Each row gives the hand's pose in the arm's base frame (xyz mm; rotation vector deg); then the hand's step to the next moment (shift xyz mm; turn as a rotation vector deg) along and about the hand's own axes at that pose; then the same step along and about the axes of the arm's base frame.
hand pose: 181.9 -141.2 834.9 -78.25 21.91 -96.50
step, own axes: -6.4 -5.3 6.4 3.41 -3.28 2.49
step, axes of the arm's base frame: 3.2 9.8 2.0 0.84 -0.19 5.28
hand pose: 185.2 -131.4 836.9 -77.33 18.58 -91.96
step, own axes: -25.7 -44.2 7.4 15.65 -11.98 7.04
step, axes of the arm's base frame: -17.9 44.6 18.8 1.58 -3.98 20.49
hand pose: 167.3 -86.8 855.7 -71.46 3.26 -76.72
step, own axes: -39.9 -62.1 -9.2 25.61 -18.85 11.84
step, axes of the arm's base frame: -61.3 39.4 15.0 3.31 -6.50 33.14
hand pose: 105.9 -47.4 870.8 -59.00 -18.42 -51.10
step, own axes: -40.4 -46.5 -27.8 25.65 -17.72 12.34
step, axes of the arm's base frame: -65.3 -13.8 -10.9 4.28 -5.86 32.73
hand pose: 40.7 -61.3 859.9 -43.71 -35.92 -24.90
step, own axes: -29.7 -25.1 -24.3 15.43 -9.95 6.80
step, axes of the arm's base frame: -27.4 -30.4 -20.7 3.21 -3.53 18.99
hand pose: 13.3 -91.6 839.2 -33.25 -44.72 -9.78
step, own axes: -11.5 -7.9 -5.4 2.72 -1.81 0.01
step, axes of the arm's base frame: -7.6 -10.3 -7.8 1.28 -1.32 2.70
